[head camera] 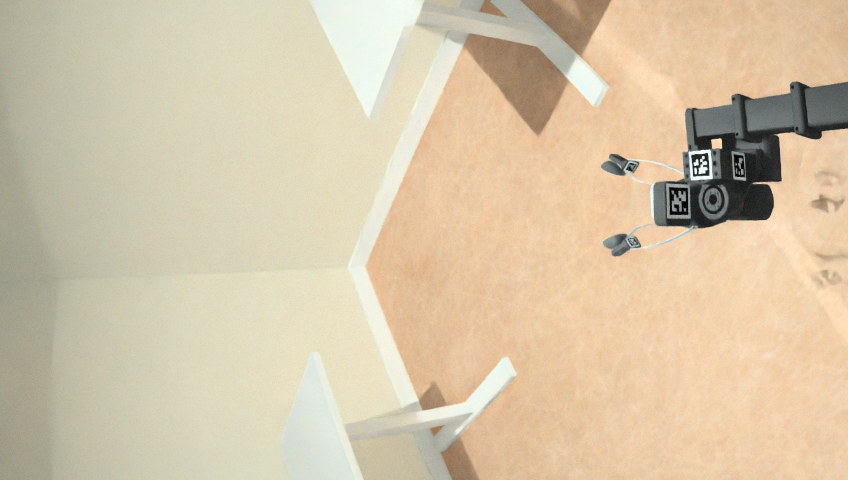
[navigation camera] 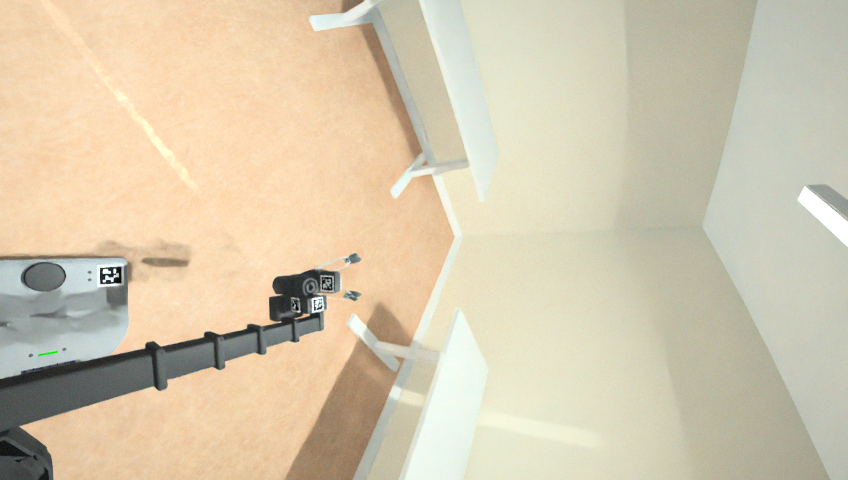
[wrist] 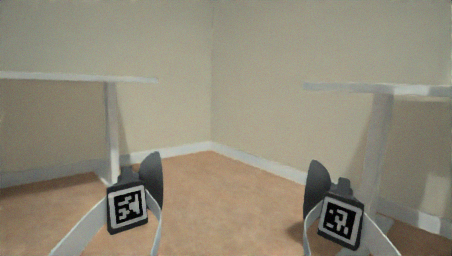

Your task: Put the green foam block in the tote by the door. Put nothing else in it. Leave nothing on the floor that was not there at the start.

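Pixels of known places: gripper, between the fingertips: (head camera: pixel 606 205) (navigation camera: pixel 359 276); robot's base, origin of its link: (navigation camera: pixel 46 275).
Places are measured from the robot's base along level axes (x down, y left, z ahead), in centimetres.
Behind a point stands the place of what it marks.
My gripper (head camera: pixel 616 204) @(x -64.0, y -66.7, z -2.5 cm) (navigation camera: pixel 352 276) @(x -64.0, y -66.7, z -2.5 cm) (wrist: pixel 233 176) @(x -64.0, y -66.7, z -2.5 cm) is open and empty, with its two fingers wide apart. It is held out above the tan floor, pointing toward a room corner between two white tables. The green foam block does not show in the head, navigation or wrist view. The tote and the door do not show either.
One white table (head camera: pixel 318 428) @(x -72.0, y -181.3, z 63.7 cm) (navigation camera: pixel 470 107) @(x -72.0, y -163.2, z 98.4 cm) (wrist: pixel 75 77) stands against the wall left of the gripper. Another white table (head camera: pixel 368 47) @(x -72.0, y -133.2, z -43.8 cm) (navigation camera: pixel 449 386) @(x -72.0, y -118.0, z -61.3 cm) (wrist: pixel 420 90) stands to its right. Their feet reach out onto the floor. My base (navigation camera: pixel 65 315) @(x -16.0, y -3.5, z -9.9 cm) shows in the navigation view.
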